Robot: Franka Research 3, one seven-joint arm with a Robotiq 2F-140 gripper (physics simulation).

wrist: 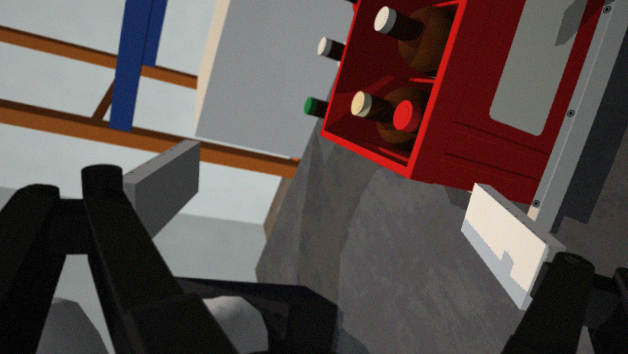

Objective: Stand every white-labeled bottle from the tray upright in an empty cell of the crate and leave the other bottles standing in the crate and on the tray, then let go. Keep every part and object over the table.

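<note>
The red crate (pixel 475 90) is at the upper right, seen at a slant. Inside it are a brown bottle with a white cap (pixel 385 20), a bottle with a cream cap (pixel 361 103) and a red cap (pixel 406 115) close beside the cream one. A white-capped bottle (pixel 325 46) and a green-capped bottle (pixel 310 106) show partly beyond the crate's left rim; what they stand on is hidden. No bottle labels can be made out. The tray cannot be identified. My gripper (pixel 334 187) is open, its fingers wide apart below the crate in the view, with no bottle between them.
A grey mottled surface (pixel 400 240) lies below the crate in the view. A metal rail (pixel 571 113) with screws runs along the crate's right side. A large pale grey panel (pixel 270 75), a blue post (pixel 131 65) and orange beams (pixel 50 120) are at the upper left.
</note>
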